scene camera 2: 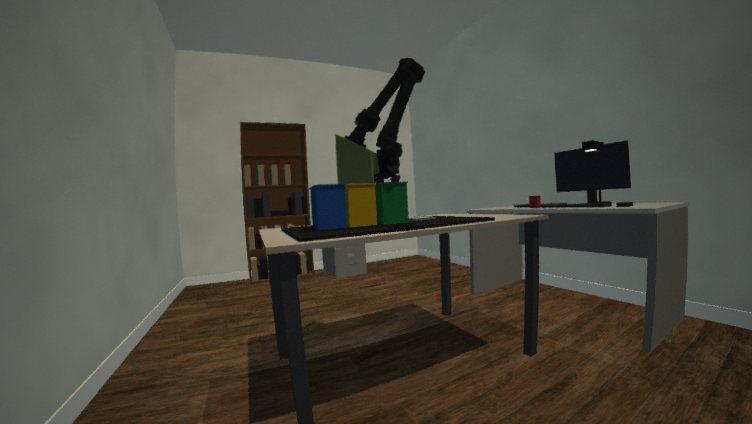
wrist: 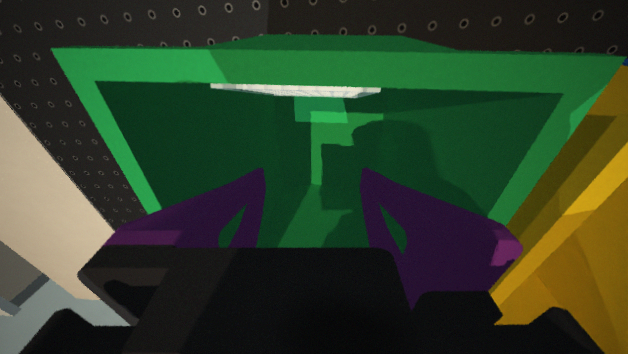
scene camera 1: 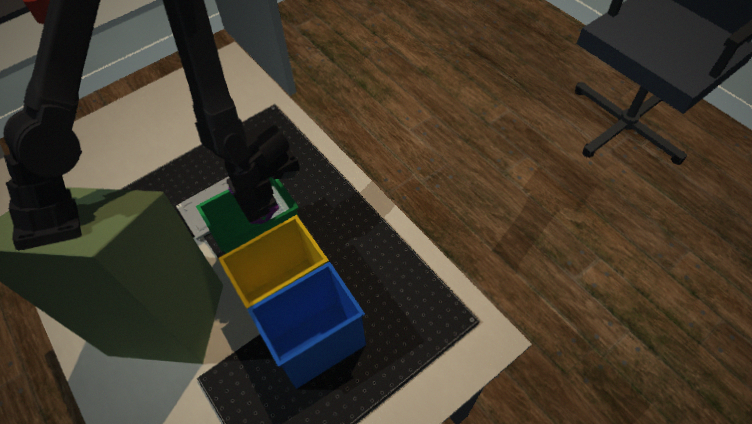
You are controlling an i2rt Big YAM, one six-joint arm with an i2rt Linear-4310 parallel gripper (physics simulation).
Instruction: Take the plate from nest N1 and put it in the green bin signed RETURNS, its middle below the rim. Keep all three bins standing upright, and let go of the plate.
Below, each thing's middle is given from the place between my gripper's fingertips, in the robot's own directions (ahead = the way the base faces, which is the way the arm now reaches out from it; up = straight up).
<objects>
The white gridded plate (wrist: 274,90) is 7 cm below my hand, 4 cm ahead of it and 1 cm to the left of it. From my hand the other things lie so: pale nest (scene camera 1: 193,218) 16 cm to the left, 12 cm below, 9 cm behind.
</objects>
